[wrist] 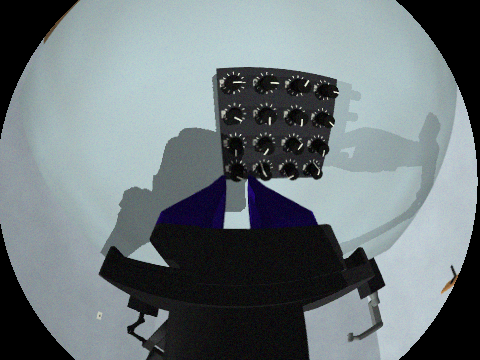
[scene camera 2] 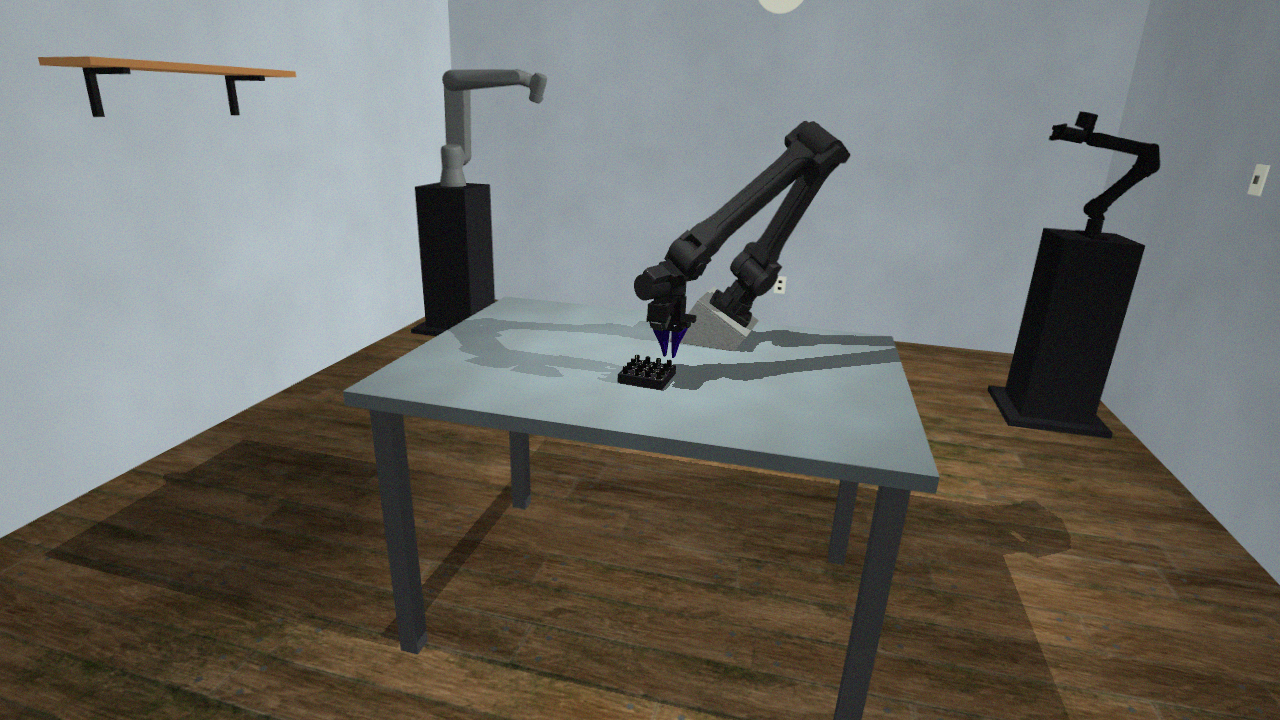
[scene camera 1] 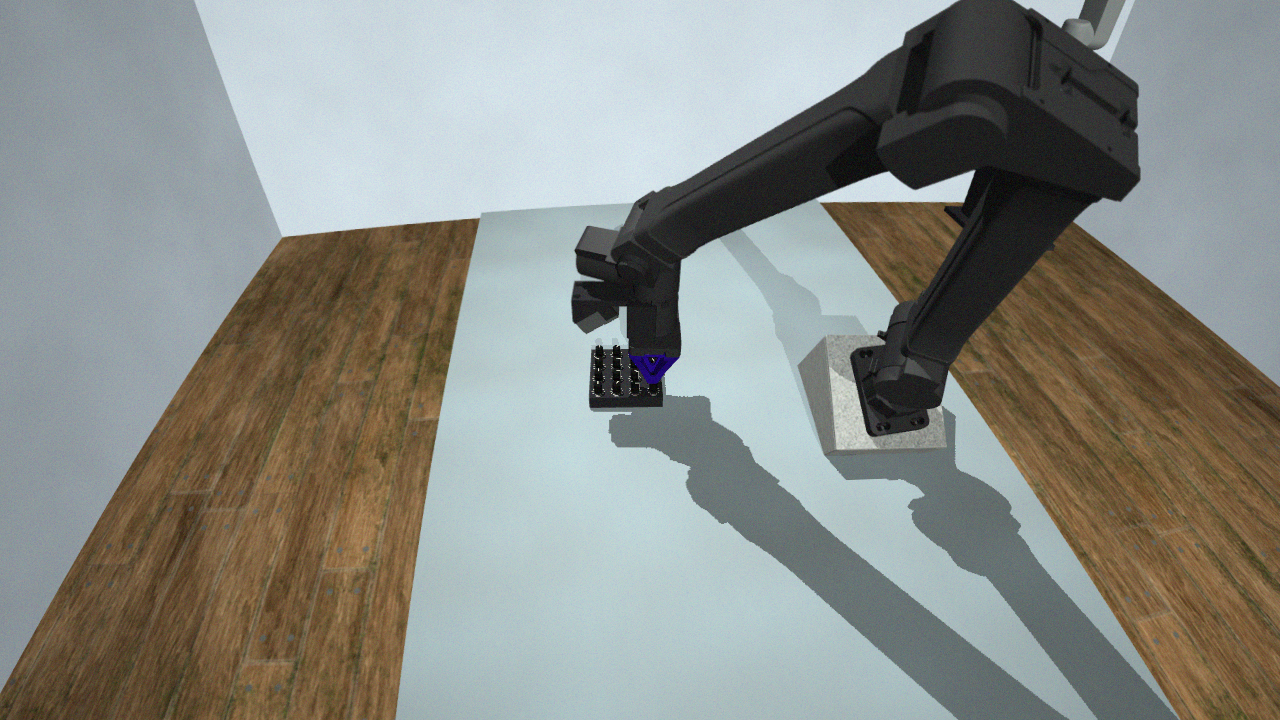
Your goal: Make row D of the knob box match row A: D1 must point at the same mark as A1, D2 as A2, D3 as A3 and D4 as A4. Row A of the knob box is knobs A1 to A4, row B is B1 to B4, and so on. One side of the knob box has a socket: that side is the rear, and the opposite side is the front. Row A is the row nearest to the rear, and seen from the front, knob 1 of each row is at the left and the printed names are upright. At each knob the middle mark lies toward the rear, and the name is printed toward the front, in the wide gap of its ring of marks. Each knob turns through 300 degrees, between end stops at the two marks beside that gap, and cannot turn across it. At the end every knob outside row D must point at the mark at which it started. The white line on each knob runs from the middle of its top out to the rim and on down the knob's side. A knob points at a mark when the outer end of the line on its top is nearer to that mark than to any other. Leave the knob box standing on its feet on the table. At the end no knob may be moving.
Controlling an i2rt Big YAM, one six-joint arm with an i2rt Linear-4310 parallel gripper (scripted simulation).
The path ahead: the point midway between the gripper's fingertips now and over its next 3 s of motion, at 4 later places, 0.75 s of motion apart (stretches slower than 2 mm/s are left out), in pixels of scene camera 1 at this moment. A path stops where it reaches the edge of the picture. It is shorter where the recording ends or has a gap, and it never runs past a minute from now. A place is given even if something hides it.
My gripper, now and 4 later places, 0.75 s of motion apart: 652, 377; 656, 378; 654, 382; 655, 375; 656, 368
